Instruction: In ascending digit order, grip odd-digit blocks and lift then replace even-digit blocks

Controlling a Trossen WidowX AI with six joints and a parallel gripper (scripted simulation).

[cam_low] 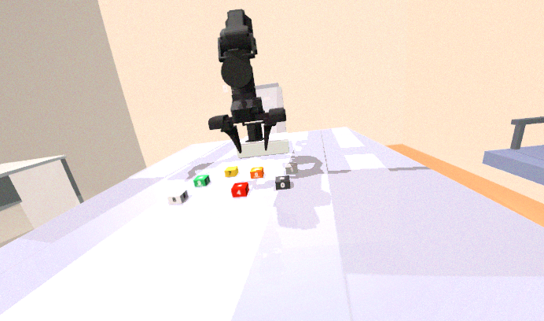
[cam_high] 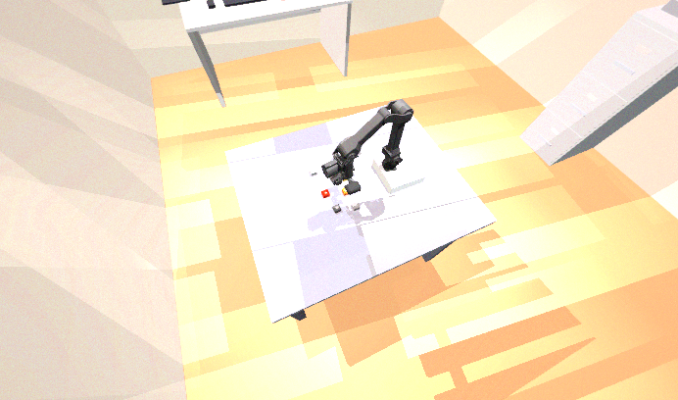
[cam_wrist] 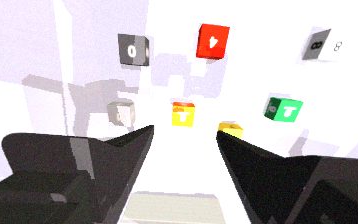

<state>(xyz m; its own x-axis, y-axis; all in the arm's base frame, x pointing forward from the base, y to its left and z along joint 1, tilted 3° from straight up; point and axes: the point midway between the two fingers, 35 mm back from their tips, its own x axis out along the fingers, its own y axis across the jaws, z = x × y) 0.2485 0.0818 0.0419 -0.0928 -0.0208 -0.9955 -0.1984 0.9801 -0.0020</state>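
The yellow block lies 8 cm to the right of my gripper tip, 6 cm below it and 2 cm behind it. Round my gripper tip: red block 10 cm ahead, 6 cm below, 1 cm to the right; orange block 6 cm below; dark grey block 8 cm to the left, 6 cm below, 6 cm ahead.
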